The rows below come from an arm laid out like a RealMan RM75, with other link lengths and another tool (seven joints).
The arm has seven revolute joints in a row. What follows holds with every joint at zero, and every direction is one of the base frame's. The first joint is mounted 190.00 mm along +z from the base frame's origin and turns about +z. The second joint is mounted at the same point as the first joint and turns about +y. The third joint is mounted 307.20 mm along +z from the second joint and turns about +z. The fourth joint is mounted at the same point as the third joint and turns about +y. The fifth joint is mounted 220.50 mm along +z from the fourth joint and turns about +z. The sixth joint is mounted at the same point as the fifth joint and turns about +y. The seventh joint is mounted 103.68 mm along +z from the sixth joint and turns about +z. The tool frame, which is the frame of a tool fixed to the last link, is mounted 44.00 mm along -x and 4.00 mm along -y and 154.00 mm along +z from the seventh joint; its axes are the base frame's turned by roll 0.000, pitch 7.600 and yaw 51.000 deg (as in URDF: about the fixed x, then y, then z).
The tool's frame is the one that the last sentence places.
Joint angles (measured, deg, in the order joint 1, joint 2, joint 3, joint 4, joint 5, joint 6, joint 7), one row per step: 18.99, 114.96, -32.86, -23.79, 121.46, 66.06, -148.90; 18.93, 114.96, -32.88, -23.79, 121.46, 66.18, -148.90; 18.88, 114.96, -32.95, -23.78, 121.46, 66.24, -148.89; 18.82, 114.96, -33.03, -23.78, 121.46, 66.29, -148.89; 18.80, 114.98, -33.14, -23.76, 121.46, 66.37, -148.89; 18.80, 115.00, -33.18, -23.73, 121.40, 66.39, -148.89; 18.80, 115.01, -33.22, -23.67, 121.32, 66.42, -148.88; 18.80, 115.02, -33.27, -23.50, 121.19, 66.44, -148.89; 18.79, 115.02, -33.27, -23.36, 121.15, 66.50, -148.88; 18.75, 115.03, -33.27, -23.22, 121.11, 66.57, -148.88; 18.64, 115.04, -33.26, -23.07, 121.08, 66.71, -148.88; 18.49, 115.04, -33.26, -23.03, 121.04, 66.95, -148.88; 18.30, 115.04, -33.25, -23.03, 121.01, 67.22, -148.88; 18.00, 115.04, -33.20, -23.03, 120.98, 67.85, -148.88; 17.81, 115.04, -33.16, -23.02, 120.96, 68.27, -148.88; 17.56, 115.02, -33.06, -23.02, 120.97, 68.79, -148.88; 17.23, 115.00, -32.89, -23.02, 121.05, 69.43, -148.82; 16.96, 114.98, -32.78, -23.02, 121.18, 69.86, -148.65
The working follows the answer.
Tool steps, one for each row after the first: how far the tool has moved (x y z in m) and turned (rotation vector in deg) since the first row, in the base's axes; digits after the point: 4 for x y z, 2 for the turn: -0.0001, -0.0005, -0.0001, -0.01, 0.00, 0.07; -0.0001, -0.0009, -0.0004, -0.07, -0.01, 0.10; -0.0001, -0.0012, -0.0008, -0.13, -0.03, 0.13; -0.0005, -0.0014, -0.0016, -0.24, -0.03, 0.22; -0.0007, -0.0014, -0.0023, -0.34, -0.03, 0.25; -0.0008, -0.0014, -0.0032, -0.47, -0.02, 0.27; -0.0006, -0.0016, -0.0049, -0.71, 0.02, 0.24; -0.0003, -0.0018, -0.0057, -0.81, 0.11, 0.22; 0.0001, -0.0023, -0.0066, -0.91, 0.20, 0.19; 0.0008, -0.0034, -0.0074, -0.99, 0.31, 0.14; 0.0011, -0.0047, -0.0076, -1.02, 0.33, 0.22; 0.0014, -0.0063, -0.0076, -1.02, 0.32, 0.29; 0.0011, -0.0091, -0.0072, -0.94, 0.34, 0.60; 0.0009, -0.0110, -0.0070, -0.89, 0.36, 0.81; 0.0009, -0.0134, -0.0060, -0.75, 0.38, 1.04; 0.0013, -0.0166, -0.0044, -0.47, 0.52, 1.26; 0.0020, -0.0191, -0.0028, -0.24, 0.77, 1.37
Tool pose at each row, in the base's axes (x y z in m, rotation vector in deg; rounded; the steps above come from the unrounded poses): 0.3831, 0.4570, 0.0716, -81.97, 68.43, 68.38; 0.3830, 0.4565, 0.0715, -82.03, 68.40, 68.42; 0.3830, 0.4562, 0.0712, -82.10, 68.42, 68.41; 0.3830, 0.4558, 0.0708, -82.18, 68.44, 68.38; 0.3826, 0.4556, 0.0700, -82.33, 68.46, 68.40; 0.3824, 0.4556, 0.0692, -82.42, 68.52, 68.37; 0.3823, 0.4556, 0.0684, -82.54, 68.62, 68.34; 0.3825, 0.4555, 0.0667, -82.67, 68.84, 68.25; 0.3828, 0.4552, 0.0659, -82.69, 68.99, 68.27; 0.3832, 0.4547, 0.0650, -82.70, 69.15, 68.28; 0.3839, 0.4537, 0.0642, -82.67, 69.31, 68.30; 0.3842, 0.4523, 0.0639, -82.74, 69.30, 68.35; 0.3845, 0.4507, 0.0640, -82.80, 69.25, 68.40; 0.3842, 0.4479, 0.0644, -82.97, 69.02, 68.66; 0.3840, 0.4461, 0.0646, -83.08, 68.87, 68.84; 0.3840, 0.4436, 0.0655, -83.13, 68.65, 69.08; 0.3844, 0.4404, 0.0672, -83.04, 68.40, 69.48; 0.3851, 0.4379, 0.0688, -82.84, 68.34, 69.86

